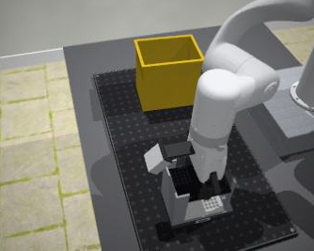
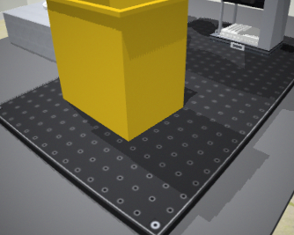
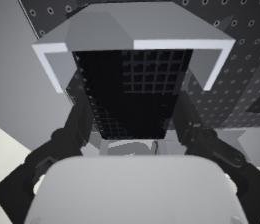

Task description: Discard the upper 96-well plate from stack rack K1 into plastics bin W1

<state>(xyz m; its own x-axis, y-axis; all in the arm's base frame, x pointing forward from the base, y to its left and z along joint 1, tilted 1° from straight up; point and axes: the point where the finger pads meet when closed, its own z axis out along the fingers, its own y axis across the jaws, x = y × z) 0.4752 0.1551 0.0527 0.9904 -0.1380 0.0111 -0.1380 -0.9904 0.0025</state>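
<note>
Now: hand 70 mm short of the tall grey rack wall, 40 mm above it and 10 mm to the left of it. The rest, counted from my hand: yellow plastics bin W1 (390 mm to the right, 100 mm behind, 30 mm below); then white 96-well plate (100 mm below); then black 96-well plate (10 mm below).
</note>
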